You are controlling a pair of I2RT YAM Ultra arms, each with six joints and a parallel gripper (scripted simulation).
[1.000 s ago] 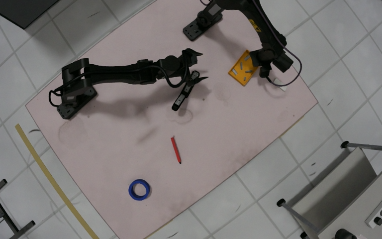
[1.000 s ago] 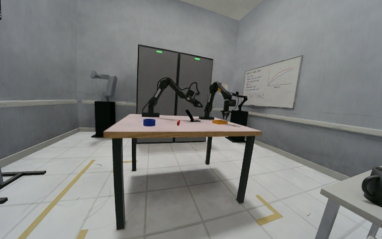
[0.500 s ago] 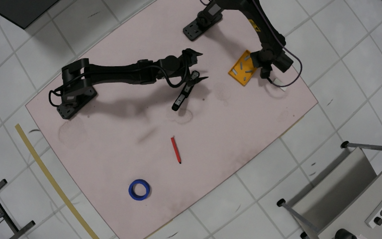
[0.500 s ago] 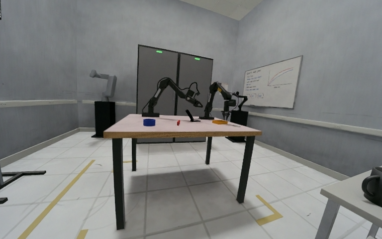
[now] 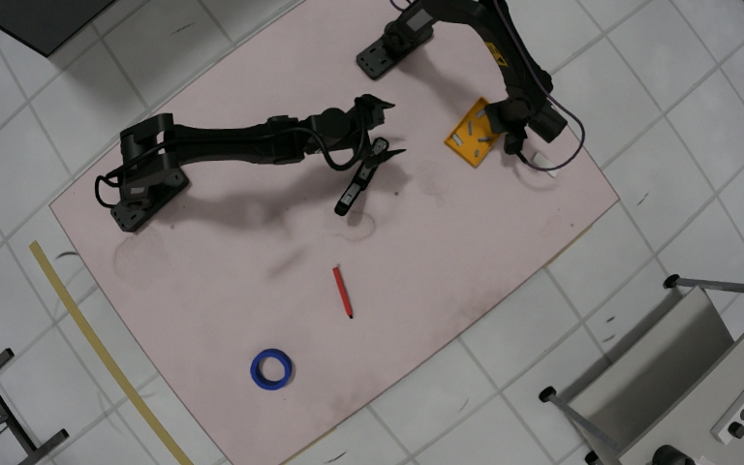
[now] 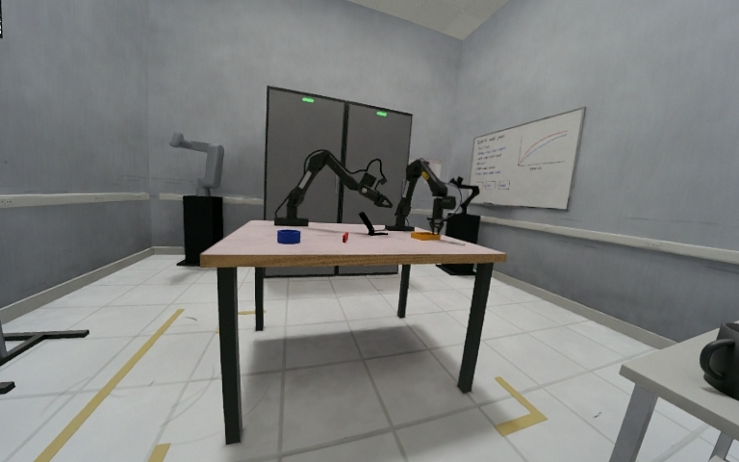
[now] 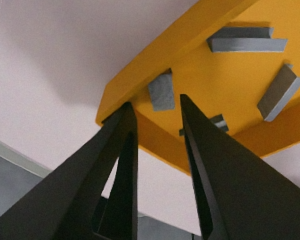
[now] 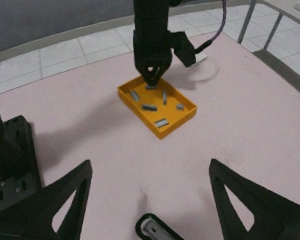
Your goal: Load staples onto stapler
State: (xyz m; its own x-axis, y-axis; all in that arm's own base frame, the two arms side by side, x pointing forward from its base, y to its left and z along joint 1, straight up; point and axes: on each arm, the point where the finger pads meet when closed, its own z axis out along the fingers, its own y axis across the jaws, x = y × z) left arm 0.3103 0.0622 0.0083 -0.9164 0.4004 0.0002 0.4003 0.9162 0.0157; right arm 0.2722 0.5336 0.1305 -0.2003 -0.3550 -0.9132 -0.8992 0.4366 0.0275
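Now: left hand 1 cm past the orange tray, 5 cm to the left of it and 2 cm above it. Also, from my left hand: stapler lid (3 cm behind, 40 cm to the right, 5 cm above); then black stapler (5 cm behind, 36 cm to the right, 2 cm above); then white block (15 cm ahead, 5 cm to the left, 2 cm below).
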